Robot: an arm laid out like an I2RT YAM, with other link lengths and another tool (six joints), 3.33 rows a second.
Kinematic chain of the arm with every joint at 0, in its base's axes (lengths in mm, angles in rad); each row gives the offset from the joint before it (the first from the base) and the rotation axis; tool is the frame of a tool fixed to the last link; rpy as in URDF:
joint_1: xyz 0 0 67.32 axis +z
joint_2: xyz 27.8 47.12 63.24 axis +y
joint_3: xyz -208.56 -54.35 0 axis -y
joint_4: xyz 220.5 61.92 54 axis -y
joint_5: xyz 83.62 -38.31 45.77 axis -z
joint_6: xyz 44.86 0 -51.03 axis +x
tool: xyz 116 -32 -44 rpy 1.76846 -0.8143 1.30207
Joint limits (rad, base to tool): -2.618..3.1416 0..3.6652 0..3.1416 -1.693..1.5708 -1.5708..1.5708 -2.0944..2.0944
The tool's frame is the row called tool.
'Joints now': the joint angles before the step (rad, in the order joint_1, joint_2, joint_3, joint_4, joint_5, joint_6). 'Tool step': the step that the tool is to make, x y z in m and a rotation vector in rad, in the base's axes. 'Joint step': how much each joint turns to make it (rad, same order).
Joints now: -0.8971 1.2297 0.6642 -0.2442 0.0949 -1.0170
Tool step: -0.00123 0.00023 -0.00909 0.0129 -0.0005 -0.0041
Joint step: -0.0057 0.0200 -0.0186 0.0284 -0.0072 0.0046
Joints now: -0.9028 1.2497 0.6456 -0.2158 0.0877 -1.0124
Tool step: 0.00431 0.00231 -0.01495 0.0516 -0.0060 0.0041
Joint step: 0.0008 0.0573 0.0094 0.0094 -0.0295 0.0221
